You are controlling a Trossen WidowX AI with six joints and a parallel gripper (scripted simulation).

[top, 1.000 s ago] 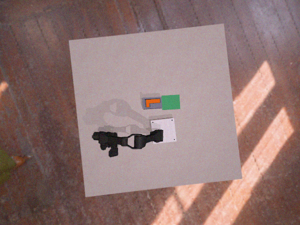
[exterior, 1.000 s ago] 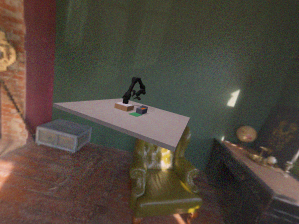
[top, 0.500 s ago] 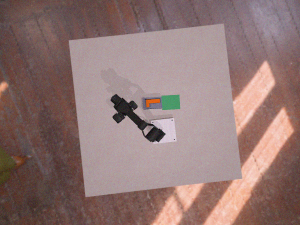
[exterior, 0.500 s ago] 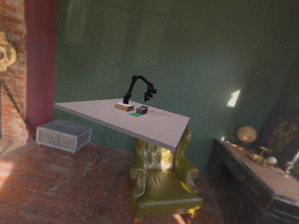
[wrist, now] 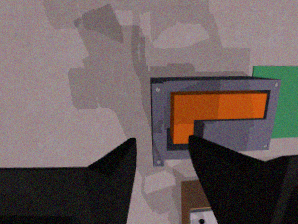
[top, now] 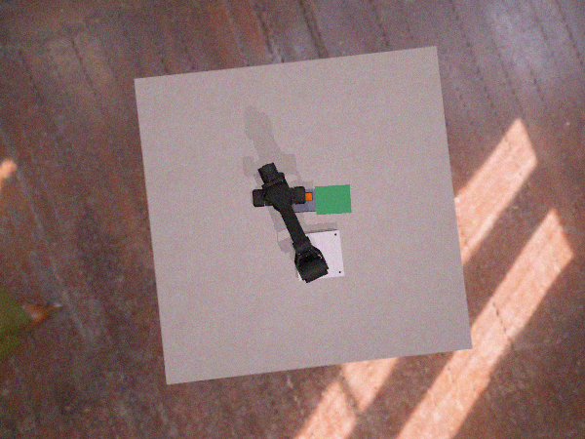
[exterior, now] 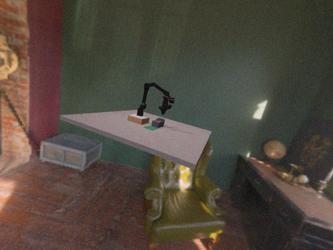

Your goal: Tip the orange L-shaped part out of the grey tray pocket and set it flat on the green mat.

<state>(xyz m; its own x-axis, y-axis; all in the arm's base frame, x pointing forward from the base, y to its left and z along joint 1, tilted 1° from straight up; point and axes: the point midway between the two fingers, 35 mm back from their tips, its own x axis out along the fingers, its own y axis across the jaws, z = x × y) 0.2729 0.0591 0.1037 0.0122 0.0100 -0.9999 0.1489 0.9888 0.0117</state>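
My gripper tip is now 2 cm past the orange part, 6 cm to the left of it and 9 cm above it. From my gripper tip the other things lie so: green mat: 4 cm behind, 22 cm to the right, 15 cm below.
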